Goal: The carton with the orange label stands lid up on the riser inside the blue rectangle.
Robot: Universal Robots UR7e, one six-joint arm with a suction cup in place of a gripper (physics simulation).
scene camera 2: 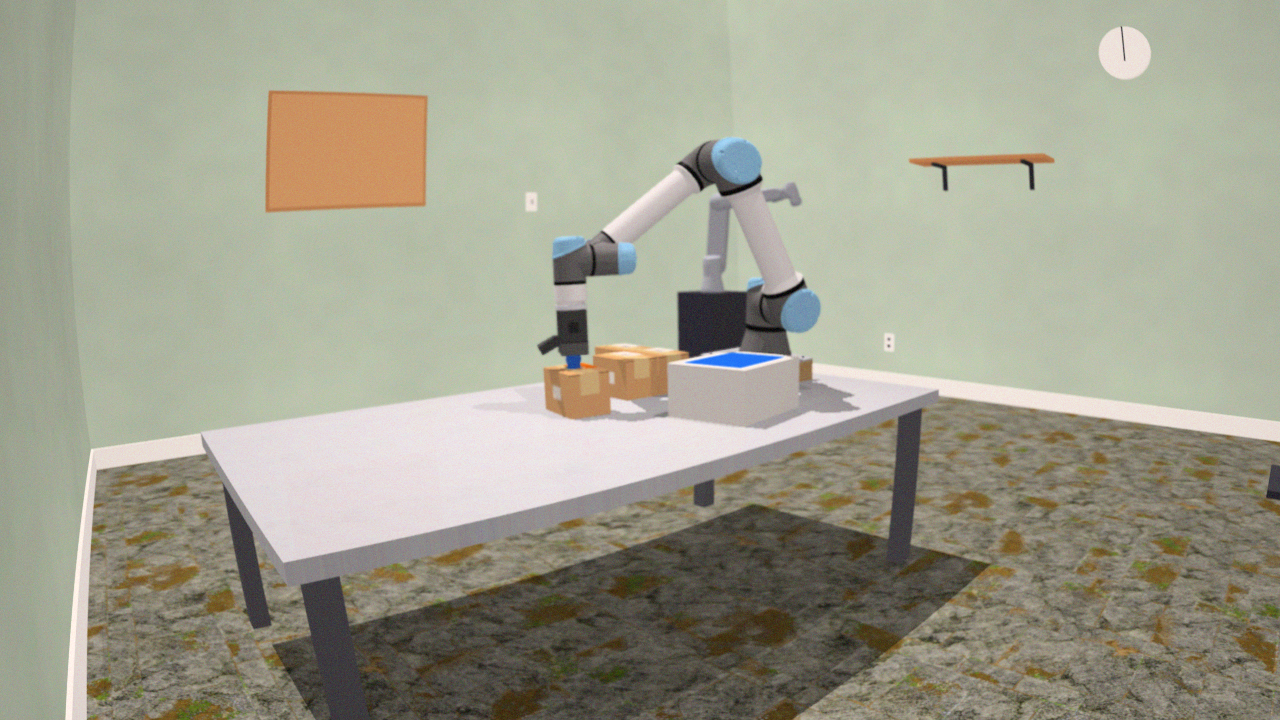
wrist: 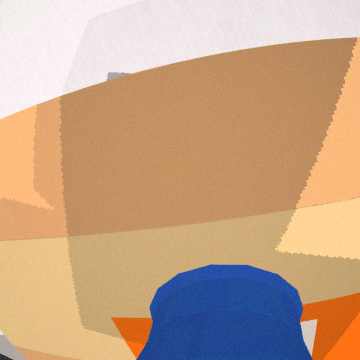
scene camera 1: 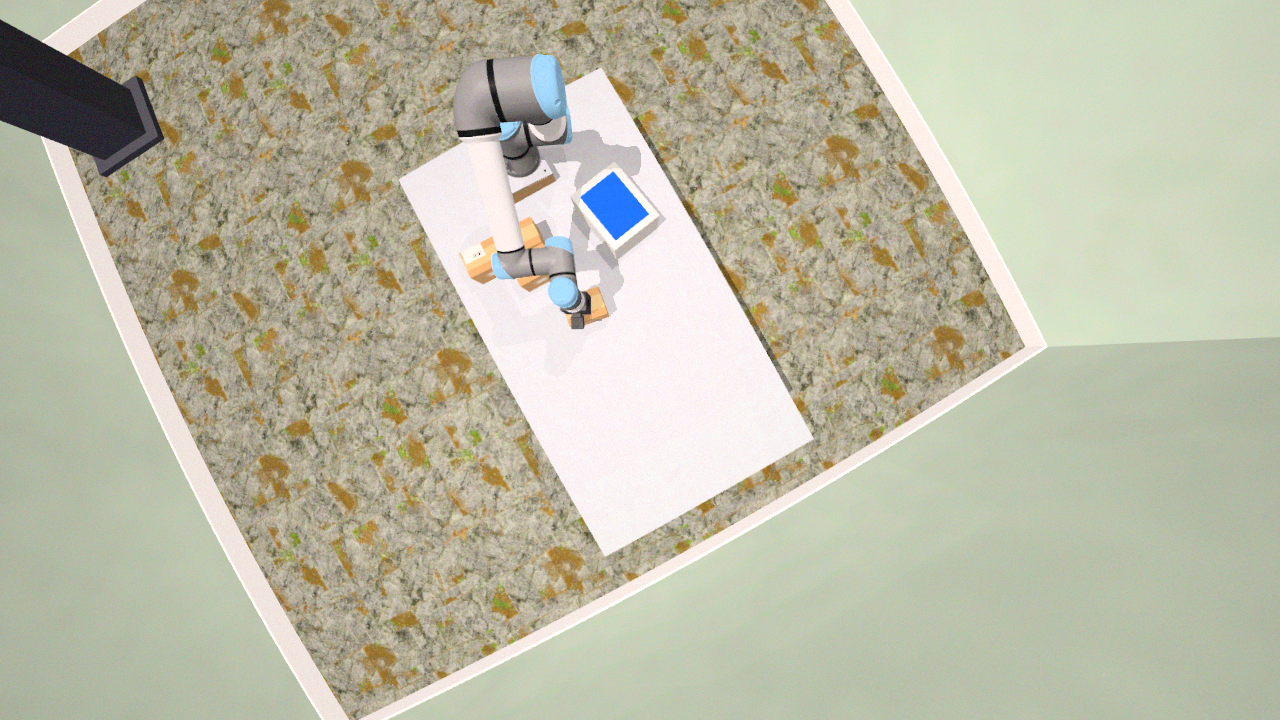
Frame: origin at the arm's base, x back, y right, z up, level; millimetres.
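Seen in the pictures: end effector, tool point: (wrist: pixel 223 278); arm's base, origin of the base link: (scene camera 1: pixel 519 158).
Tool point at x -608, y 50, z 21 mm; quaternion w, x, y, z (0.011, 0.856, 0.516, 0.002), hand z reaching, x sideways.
Observation:
Pixels of each thing's top centre, then the offset from my tool point to it. Level surfaces: height alone.
- carton with the orange label, middle of its top: (wrist: pixel 172 321) (scene camera 2: pixel 575 368) (scene camera 1: pixel 583 306) dx -3, dy -11, dz +14 mm
- white table, its level: dz -88 mm
- white riser, middle of its top: (scene camera 2: pixel 735 359) (scene camera 1: pixel 614 205) dx +257, dy -270, dz +32 mm
- blue rectangle, middle of its top: (scene camera 2: pixel 735 359) (scene camera 1: pixel 614 205) dx +257, dy -270, dz +32 mm
The carton with the orange label (scene camera 1: pixel 596 310) (scene camera 2: pixel 580 392) (wrist: pixel 178 161) stands on the white table (scene camera 1: pixel 662 403) (scene camera 2: pixel 402 465), left of the riser. In the wrist view its brown lid fills the frame and the orange label (wrist: pixel 128 330) shows on either side of the cup. My blue suction cup (scene camera 1: pixel 577 315) (scene camera 2: pixel 573 362) (wrist: pixel 226 311) presses down on the carton's top, on or beside the label. The carton rests on the table. The white riser (scene camera 1: pixel 650 220) (scene camera 2: pixel 729 393) carries the blue rectangle (scene camera 1: pixel 616 203) (scene camera 2: pixel 733 360) on top, and nothing stands on it.
Other brown cartons (scene camera 1: pixel 479 259) (scene camera 2: pixel 630 372) stand close together behind the held one, partly under my arm. A small flat brown piece (scene camera 1: pixel 535 187) lies near the robot base. A dark box (scene camera 2: pixel 712 320) stands behind the table.

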